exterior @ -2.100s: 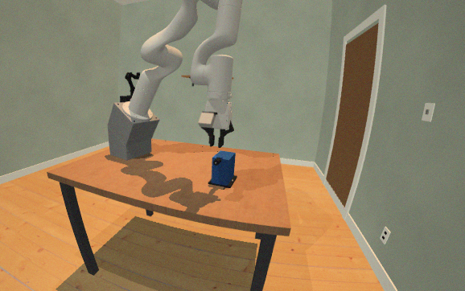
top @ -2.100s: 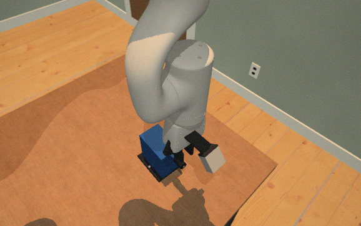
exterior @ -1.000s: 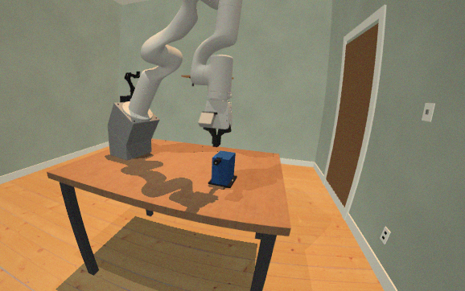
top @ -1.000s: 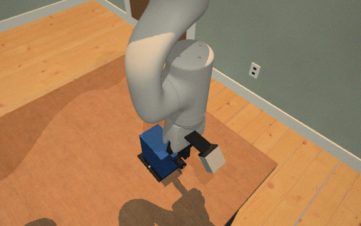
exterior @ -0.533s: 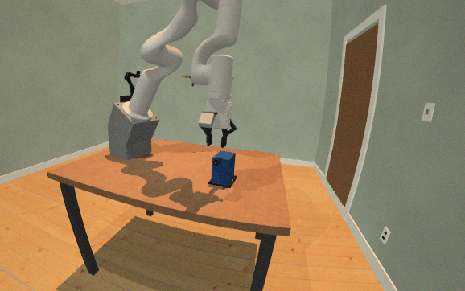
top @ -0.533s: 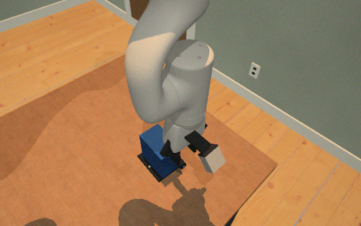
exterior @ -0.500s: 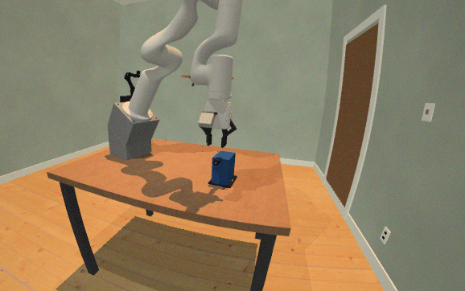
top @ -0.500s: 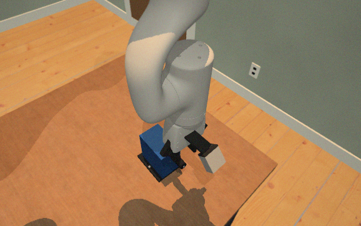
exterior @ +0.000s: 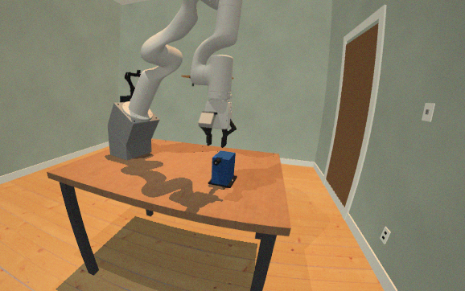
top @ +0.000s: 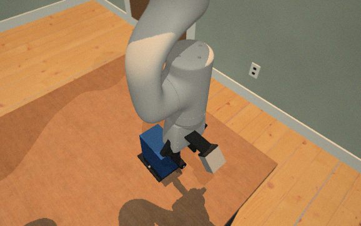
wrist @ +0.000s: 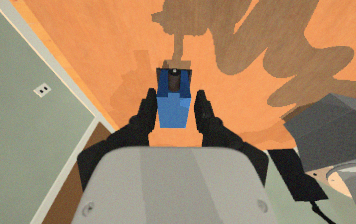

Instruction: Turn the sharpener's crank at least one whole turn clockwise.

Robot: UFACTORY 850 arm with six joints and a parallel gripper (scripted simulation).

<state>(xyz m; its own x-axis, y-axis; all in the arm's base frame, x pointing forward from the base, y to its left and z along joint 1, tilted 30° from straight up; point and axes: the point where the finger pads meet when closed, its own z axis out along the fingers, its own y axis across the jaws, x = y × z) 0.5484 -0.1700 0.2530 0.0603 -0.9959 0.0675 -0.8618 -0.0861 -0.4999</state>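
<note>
The dark crank knob is 2 cm to the left of my hand and 9 cm below it.
</note>
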